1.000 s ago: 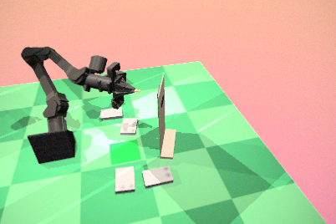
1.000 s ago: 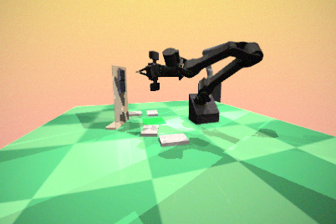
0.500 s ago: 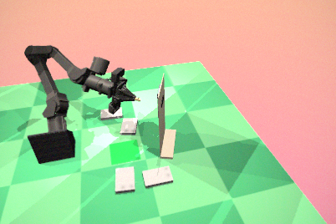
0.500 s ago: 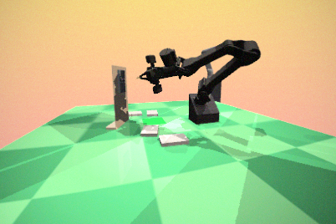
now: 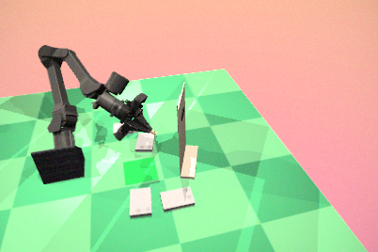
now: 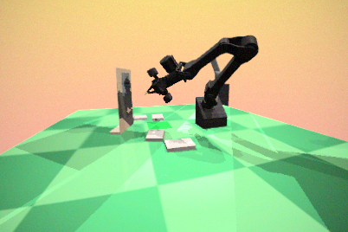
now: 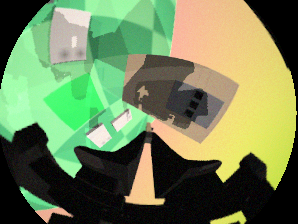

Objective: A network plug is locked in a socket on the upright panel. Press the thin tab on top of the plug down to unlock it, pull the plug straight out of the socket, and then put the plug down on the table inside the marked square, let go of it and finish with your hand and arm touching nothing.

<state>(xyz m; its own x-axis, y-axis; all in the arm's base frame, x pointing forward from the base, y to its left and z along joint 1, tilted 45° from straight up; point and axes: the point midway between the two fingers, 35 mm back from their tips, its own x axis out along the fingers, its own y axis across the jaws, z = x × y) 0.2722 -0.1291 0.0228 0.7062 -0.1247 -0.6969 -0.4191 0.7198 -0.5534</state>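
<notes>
Right now my gripper tip is 18 cm above the green marked square, 6 cm past it and 1 cm to the right of it. Round my gripper tip: upright panel: 12 cm ahead, 4 cm below; then network plug: right at my gripper tip.
</notes>
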